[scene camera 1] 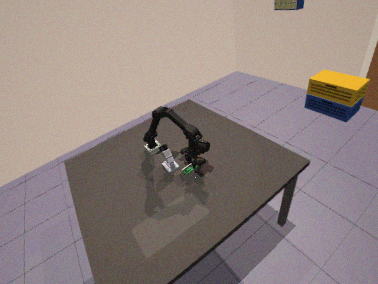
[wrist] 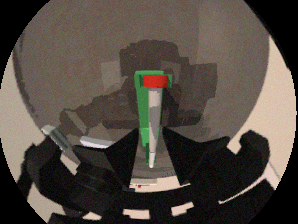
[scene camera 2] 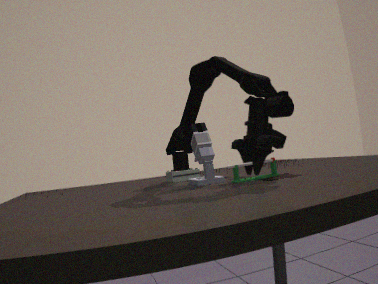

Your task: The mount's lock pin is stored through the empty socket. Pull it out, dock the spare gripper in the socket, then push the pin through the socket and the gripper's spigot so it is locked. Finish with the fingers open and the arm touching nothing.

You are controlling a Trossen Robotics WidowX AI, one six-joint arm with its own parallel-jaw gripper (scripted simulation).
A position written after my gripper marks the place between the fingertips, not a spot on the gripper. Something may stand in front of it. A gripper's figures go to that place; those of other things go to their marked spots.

Labels:
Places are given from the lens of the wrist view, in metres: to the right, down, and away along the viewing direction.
my gripper [wrist: 150, 130]: 0.01, 0.03, 0.10
lock pin [wrist: 155, 83]: 0.00, -0.01, 0.03
green rack [wrist: 142, 92]: -0.01, -0.03, 0.08
The marked spots on the green rack and the lock pin are 0.05 m apart.

